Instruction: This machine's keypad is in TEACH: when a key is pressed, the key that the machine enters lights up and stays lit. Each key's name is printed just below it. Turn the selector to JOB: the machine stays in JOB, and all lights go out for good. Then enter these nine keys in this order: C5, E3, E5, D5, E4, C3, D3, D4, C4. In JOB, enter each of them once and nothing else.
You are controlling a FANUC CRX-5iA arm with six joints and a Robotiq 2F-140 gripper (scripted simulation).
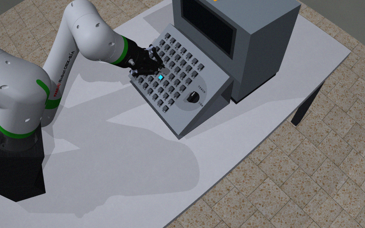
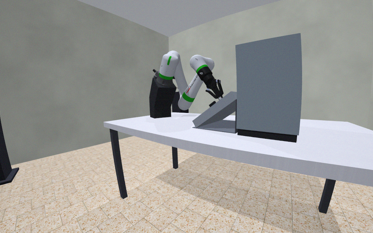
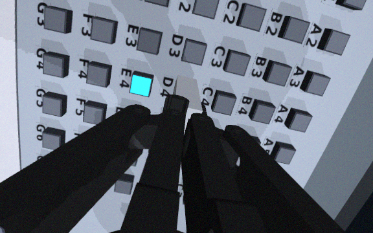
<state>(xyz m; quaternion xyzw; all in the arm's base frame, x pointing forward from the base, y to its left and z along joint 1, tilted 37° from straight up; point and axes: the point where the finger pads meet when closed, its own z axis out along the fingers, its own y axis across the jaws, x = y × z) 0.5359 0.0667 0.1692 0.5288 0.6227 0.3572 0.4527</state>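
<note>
The key E4 is 4 cm below my hand and 1 cm behind it. The rest, counted from my hand: key C4 (5 cm ahead, 1 cm below); sloped keypad (6 cm below, 5 cm to the right, 5 cm ahead); key D3 (3 cm to the left, 3 cm below, 2 cm ahead).
</note>
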